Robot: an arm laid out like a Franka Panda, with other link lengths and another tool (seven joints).
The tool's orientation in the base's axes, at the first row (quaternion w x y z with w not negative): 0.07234 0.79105 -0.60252 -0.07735
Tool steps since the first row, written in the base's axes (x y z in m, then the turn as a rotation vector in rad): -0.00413 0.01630 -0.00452 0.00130 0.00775 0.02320; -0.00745 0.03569 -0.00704 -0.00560 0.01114 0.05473; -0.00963 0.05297 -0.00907 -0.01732 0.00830 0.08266; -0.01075 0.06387 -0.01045 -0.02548 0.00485 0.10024; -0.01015 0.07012 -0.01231 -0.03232 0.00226 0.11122; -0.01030 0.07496 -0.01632 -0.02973 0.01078 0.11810; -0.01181 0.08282 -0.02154 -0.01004 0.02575 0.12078
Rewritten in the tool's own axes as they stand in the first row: -0.01664 -0.00134 0.00494 -0.00795 0.00155 -0.02312; -0.03612 -0.00385 0.00769 -0.01414 0.01371 -0.05257; -0.05329 -0.00677 0.00976 -0.01545 0.03129 -0.07735; -0.06405 -0.00887 0.01111 -0.01488 0.04354 -0.09276; -0.06985 -0.01147 0.01267 -0.01456 0.05295 -0.10200; -0.07442 -0.01344 0.01652 -0.02234 0.04969 -0.10945; -0.08221 -0.01517 0.02177 -0.03172 0.02775 -0.11651
